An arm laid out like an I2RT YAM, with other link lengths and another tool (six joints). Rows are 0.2 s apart.
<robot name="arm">
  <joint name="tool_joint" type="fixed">
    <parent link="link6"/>
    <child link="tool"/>
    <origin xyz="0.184 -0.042 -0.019" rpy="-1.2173 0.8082 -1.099"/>
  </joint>
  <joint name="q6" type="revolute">
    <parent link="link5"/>
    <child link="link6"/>
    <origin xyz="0.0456 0 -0.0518"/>
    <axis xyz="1 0 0"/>
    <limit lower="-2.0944" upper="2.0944"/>
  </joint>
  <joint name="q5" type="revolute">
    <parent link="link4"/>
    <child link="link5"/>
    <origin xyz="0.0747 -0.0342 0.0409"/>
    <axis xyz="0 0 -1"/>
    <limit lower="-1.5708" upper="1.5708"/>
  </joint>
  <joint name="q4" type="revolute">
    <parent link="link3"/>
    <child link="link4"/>
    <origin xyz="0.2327 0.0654 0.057"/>
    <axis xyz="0 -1 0"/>
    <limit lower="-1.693" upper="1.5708"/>
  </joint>
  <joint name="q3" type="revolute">
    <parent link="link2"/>
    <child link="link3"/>
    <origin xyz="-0.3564 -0.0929 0"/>
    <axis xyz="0 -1 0"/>
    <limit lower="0" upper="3.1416"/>
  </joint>
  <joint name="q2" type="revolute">
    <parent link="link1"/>
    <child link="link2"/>
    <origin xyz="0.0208 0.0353 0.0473"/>
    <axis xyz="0 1 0"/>
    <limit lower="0" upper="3.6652"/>
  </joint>
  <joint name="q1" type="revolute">
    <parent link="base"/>
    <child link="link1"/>
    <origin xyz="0 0 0.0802"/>
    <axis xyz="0 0 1"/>
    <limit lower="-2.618" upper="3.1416"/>
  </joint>
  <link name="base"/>
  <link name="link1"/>
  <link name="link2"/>
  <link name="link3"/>
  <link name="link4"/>
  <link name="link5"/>
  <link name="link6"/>
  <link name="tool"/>
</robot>
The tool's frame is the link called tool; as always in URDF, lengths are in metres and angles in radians.
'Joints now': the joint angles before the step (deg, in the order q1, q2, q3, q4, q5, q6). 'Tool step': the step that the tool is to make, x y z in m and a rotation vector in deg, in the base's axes. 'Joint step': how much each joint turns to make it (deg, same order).
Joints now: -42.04, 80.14, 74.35, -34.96, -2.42, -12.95
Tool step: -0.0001, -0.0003, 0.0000, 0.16, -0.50, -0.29
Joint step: -0.16, -0.12, -0.27, 0.43, -0.20, 0.43
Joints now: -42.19, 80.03, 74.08, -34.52, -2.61, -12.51
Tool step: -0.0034, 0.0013, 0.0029, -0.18, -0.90, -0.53
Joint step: -0.24, -0.94, -0.65, 0.53, -0.09, 0.55
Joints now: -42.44, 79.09, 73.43, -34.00, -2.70, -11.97
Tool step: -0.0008, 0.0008, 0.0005, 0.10, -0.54, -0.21
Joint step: -0.12, -0.36, -0.39, 0.38, -0.21, 0.40
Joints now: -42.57, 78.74, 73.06, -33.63, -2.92, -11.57
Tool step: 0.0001, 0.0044, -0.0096, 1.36, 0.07, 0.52
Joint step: -0.20, -0.03, -1.31, 0.32, -1.17, 0.27
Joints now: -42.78, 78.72, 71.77, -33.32, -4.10, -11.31
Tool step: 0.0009, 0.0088, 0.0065, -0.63, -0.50, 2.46
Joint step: 0.00, -1.40, -0.12, -0.63, -1.80, -1.68
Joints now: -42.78, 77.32, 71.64, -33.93, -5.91, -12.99
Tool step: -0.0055, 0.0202, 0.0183, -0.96, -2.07, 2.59
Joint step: 0.34, -3.92, -0.01, -1.84, -2.19, -0.87
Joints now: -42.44, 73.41, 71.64, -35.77, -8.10, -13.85
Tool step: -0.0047, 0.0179, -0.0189, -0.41, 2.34, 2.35
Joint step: 2.28, -2.23, -4.42, 0.51, 1.09, -1.51
